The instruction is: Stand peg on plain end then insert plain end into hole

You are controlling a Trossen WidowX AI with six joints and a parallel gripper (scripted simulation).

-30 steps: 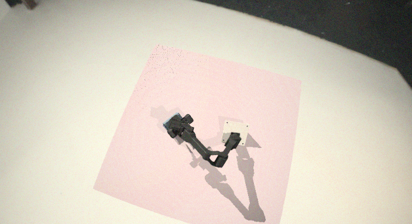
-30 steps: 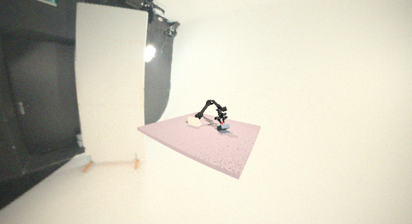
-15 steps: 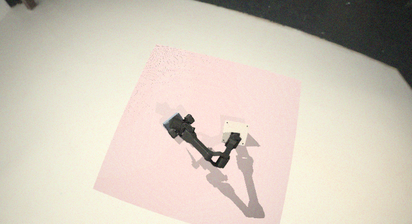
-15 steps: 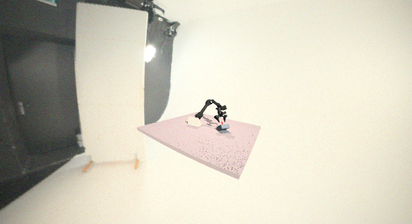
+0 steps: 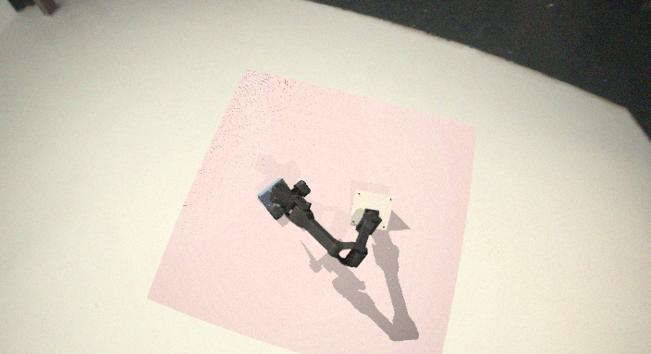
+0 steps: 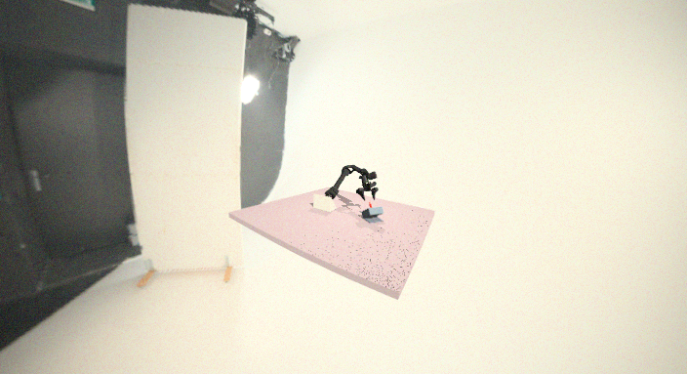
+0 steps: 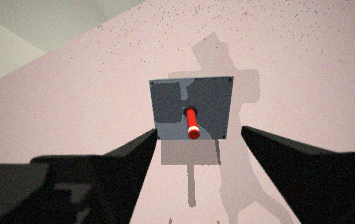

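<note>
Now: the red peg 1 cm ahead of my gripper tip, 1 cm to the right of it and 4 cm below it. Also, from my gripper tip: panel 4 cm ahead, 3 cm to the right, 8 cm below.
</note>
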